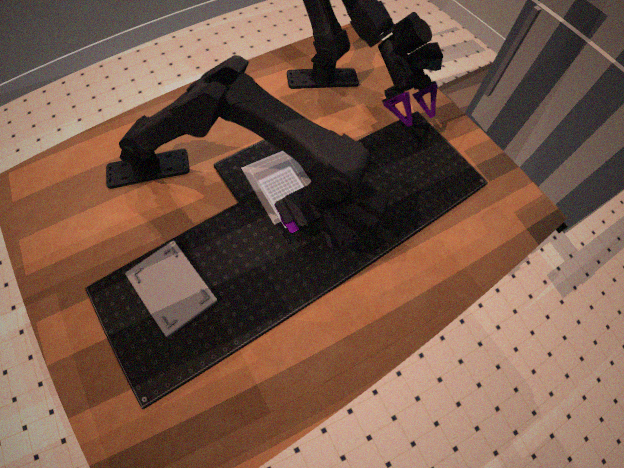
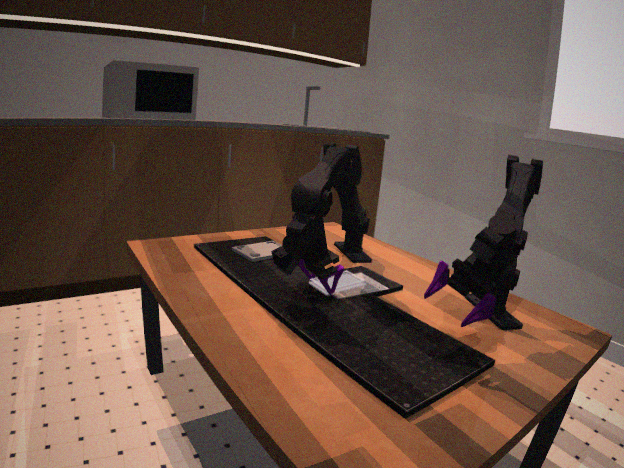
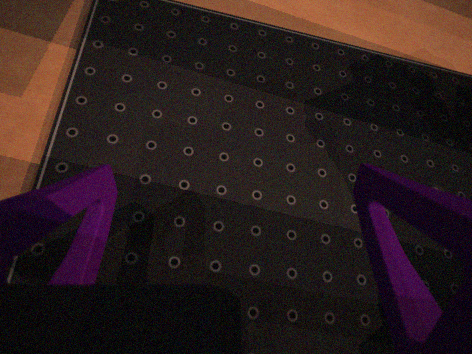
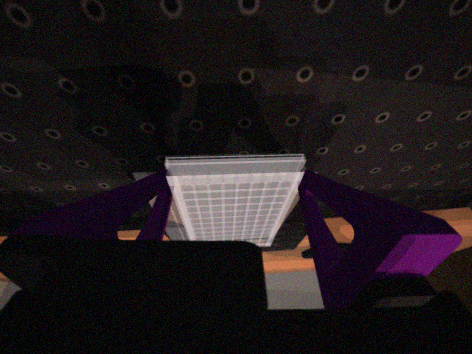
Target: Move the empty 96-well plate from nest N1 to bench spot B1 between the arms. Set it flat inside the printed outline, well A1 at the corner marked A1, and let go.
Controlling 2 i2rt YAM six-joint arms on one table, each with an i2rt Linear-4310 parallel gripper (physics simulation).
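Frame: origin at the left arm's base, x right, y ahead, z up, level; millimetres.
Seen in the pictures: left gripper, fingertip midpoint: [image 1: 421, 121] [image 2: 442, 310] [image 3: 235, 177]; right gripper, fingertip midpoint: [image 1: 299, 213] [image 2: 321, 286] [image 4: 235, 176]; left arm's base at its link origin: [image 1: 322, 79]; right arm's base at its link origin: [image 1: 147, 169] [image 2: 352, 252].
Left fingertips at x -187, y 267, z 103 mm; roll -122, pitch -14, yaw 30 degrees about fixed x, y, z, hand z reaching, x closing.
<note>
Pixels of each thing's top centre, then the offset from my left fingertips to it. "spot": a spot on its surface instead. Level surfaces: height alone.
- clear 96-well plate at its top centre: [image 4: 234, 227] [image 1: 288, 193] [image 2: 338, 278] dx +330, dy +131, dz -67 mm
- light grey spot B1 at a spot on its surface: [image 1: 253, 175] spot: dx +402, dy +62, dz -89 mm
- Nest N1 at its top centre: [image 1: 168, 285] [image 2: 263, 247] dx +587, dy +316, dz -72 mm
- black perforated board at its surface level: dz -90 mm
- wooden table at its surface level: dz -103 mm
The clear 96-well plate [image 1: 283, 184] [image 2: 348, 282] [image 4: 233, 207] is between the purple fingers of my right gripper [image 1: 289, 219] [image 2: 322, 278] [image 4: 235, 176], which is shut on its two long sides. The plate hangs low over the light grey spot B1 [image 1: 253, 175] [image 2: 377, 288] on the board's tab between the arm bases; I cannot tell whether it touches. Nest N1 [image 1: 168, 287] [image 2: 255, 250], a grey pad with corner brackets, stands empty at the board's far end. My left gripper [image 1: 414, 108] [image 2: 457, 298] [image 3: 235, 177] is open and empty over the board's other end.
The black perforated board [image 1: 302, 281] [image 2: 378, 342] [image 3: 228, 114] lies along the wooden table [image 1: 352, 327] [image 2: 281, 362]. The two arm bases [image 1: 146, 168] [image 1: 322, 78] are bolted behind the board. A counter with a microwave [image 2: 150, 90] stands behind the table.
</note>
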